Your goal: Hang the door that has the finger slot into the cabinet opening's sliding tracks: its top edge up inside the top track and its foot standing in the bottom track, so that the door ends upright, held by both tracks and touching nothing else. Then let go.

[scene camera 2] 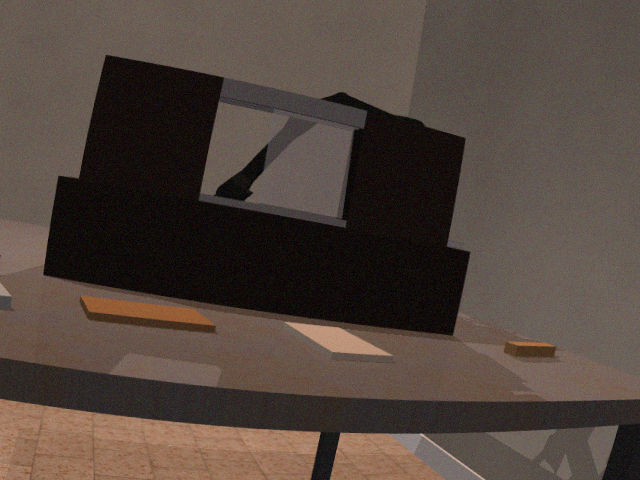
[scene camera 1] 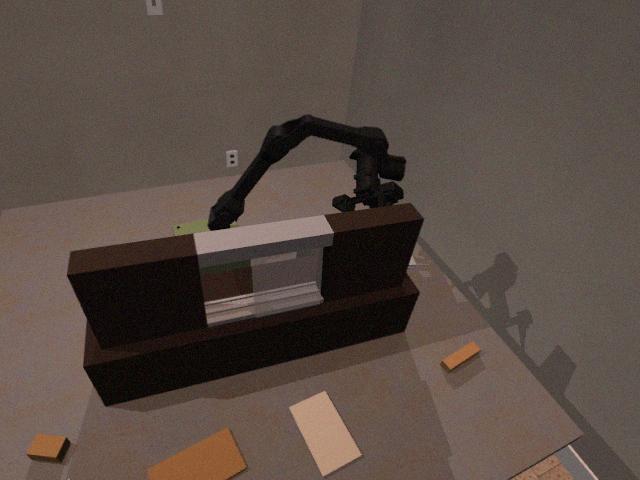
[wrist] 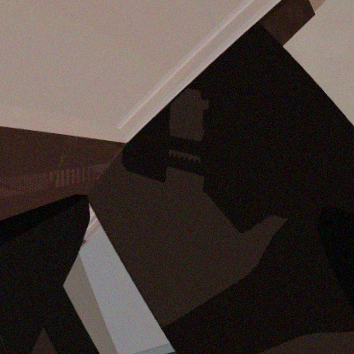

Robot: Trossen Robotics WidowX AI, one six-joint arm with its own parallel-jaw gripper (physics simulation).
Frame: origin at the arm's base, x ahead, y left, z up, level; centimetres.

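Seen in the pictures: gripper, between the fingertips: (wrist: 205,213).
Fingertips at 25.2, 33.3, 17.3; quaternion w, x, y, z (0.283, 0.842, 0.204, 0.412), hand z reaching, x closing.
Observation:
Pixels of each thing's middle, then the offset from my fingertips to it, as dx, dy, dz.
- grey top track, middle of its body: (scene camera 2: 291,105) (scene camera 1: 265,239) +9.9, -29.2, +10.8
- grey bottom track, middle of its body: (scene camera 2: 269,215) (scene camera 1: 264,305) +9.9, -29.2, -9.3
- cream panel, middle of its body: (scene camera 2: 335,341) (scene camera 1: 323,431) +35.4, -22.6, -24.9
- large orange panel, middle of its body: (scene camera 2: 145,314) (scene camera 1: 197,469) +34.6, -49.7, -24.9
- small orange block, middle of its body: (scene camera 2: 530,349) (scene camera 1: 460,356) +29.1, +18.7, -24.4
The dark brown cabinet (scene camera 1: 370,252) (scene camera 2: 151,143) stands across the table, with a grey top track (scene camera 1: 263,235) (scene camera 2: 294,102) and a grey bottom track (scene camera 1: 228,307) (scene camera 2: 270,208) at its opening. A grey, see-through door (scene camera 1: 285,278) (scene camera 2: 313,176) stands upright in the right half of the opening, between both tracks. I cannot make out a finger slot on it. My gripper (scene camera 1: 366,200) (wrist: 205,213) is open and empty. It hangs behind the cabinet's right panel, just above its top edge and apart from the door. In scene camera 2 the cabinet hides the gripper.
A cream panel (scene camera 1: 325,430) (scene camera 2: 339,340), a large orange panel (scene camera 1: 199,459) (scene camera 2: 147,313) and a small orange block (scene camera 1: 461,354) (scene camera 2: 530,349) lie flat on the table in front of the cabinet. The arm's green base plate (scene camera 1: 187,228) is behind the cabinet. A wall stands close on the right.

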